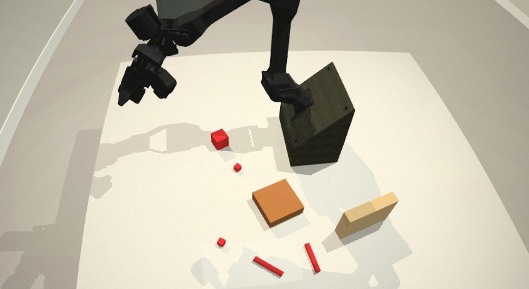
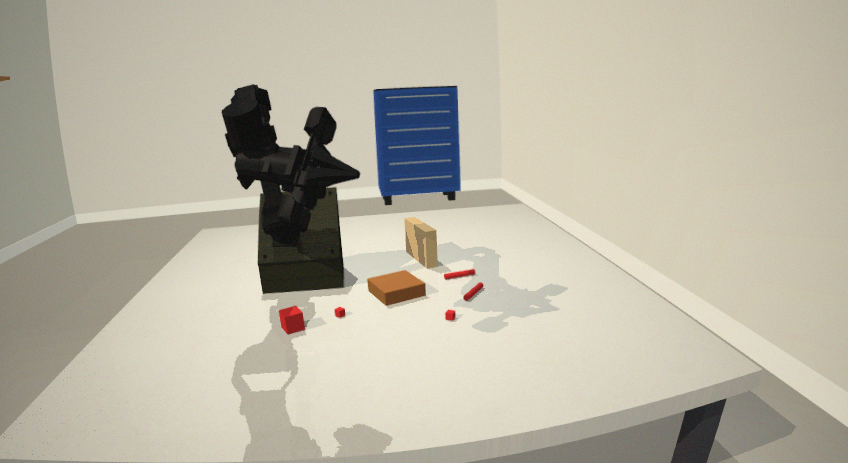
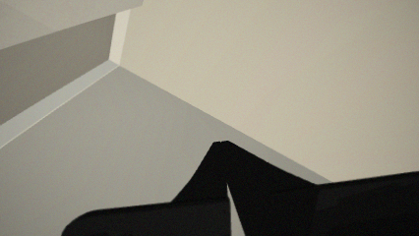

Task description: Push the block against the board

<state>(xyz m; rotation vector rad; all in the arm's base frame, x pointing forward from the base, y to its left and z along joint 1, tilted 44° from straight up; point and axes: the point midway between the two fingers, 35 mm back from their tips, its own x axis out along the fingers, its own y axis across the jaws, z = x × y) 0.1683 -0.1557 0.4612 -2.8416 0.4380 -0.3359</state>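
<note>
The tan board is 140 mm ahead of my gripper tip, 570 mm to the left of it and 290 mm below it. Round my gripper tip: red cube 170 mm behind, 200 mm to the left, 320 mm below; then orange square block 60 mm ahead, 350 mm to the left, 330 mm below.
</note>
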